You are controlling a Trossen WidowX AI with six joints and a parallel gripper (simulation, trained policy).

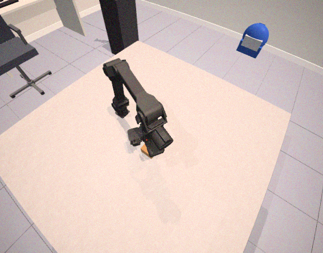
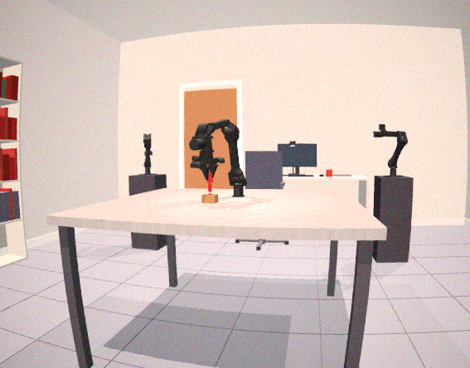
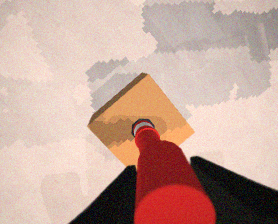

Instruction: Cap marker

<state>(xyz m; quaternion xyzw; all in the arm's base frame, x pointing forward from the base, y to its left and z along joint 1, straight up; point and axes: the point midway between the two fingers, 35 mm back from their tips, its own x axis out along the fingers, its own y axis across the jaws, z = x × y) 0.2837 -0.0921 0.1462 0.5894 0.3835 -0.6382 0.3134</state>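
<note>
Now: the red marker 3 cm below my gripper tip. Round my gripper tip: red cap 1 cm above; then holder block 9 cm below.
</note>
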